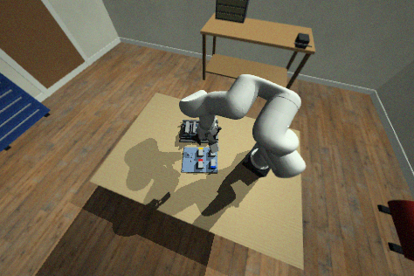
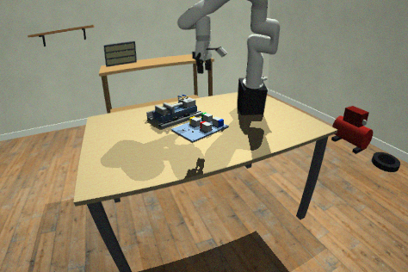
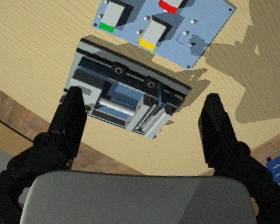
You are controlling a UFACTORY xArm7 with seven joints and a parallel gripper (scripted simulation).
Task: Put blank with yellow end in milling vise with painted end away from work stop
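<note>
Now: hand 290 mm above the yellow-ended blank, 50 mm short of it and 30 mm to the left of it. Also, from my hand: blue-ended blank: 290 mm below, 60 mm behind, 20 mm to the left; then red-ended blank: 290 mm below, 60 mm to the left, 20 mm ahead; then green-ended blank: 290 mm below, 60 mm to the right, 30 mm behind.
</note>
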